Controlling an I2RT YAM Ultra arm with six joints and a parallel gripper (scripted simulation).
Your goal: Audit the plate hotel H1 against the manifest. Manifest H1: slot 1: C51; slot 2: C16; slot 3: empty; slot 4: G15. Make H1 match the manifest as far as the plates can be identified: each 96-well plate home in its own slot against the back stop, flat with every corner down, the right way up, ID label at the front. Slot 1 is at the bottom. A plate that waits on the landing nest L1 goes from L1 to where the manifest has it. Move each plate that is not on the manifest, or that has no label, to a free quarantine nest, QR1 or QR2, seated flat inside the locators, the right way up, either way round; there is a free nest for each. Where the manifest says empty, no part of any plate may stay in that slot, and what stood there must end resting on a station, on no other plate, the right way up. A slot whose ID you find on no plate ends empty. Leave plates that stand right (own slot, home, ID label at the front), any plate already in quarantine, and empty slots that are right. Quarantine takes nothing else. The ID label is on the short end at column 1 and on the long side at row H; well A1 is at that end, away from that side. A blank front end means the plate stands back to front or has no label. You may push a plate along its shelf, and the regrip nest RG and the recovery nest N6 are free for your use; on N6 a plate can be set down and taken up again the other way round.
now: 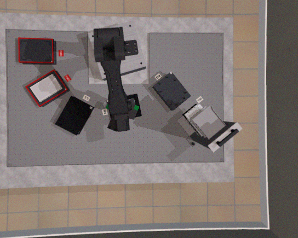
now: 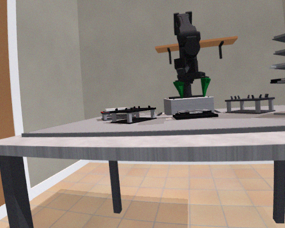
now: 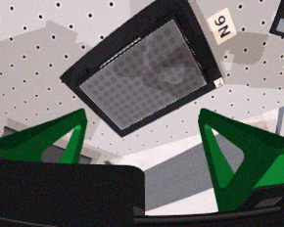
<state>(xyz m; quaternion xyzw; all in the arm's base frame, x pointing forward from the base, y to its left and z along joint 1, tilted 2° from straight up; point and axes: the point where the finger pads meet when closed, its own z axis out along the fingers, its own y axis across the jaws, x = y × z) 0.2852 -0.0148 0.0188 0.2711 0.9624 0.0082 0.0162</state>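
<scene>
My gripper is now 8 cm above the recovery nest N6. Also, from my hand: regrip nest RG (5 cm behind, 26 cm to the left, 3 cm below); landing nest L1 (25 cm to the right, 4 cm below); white plate (16 cm behind, 36 cm to the right, 4 cm below).
</scene>
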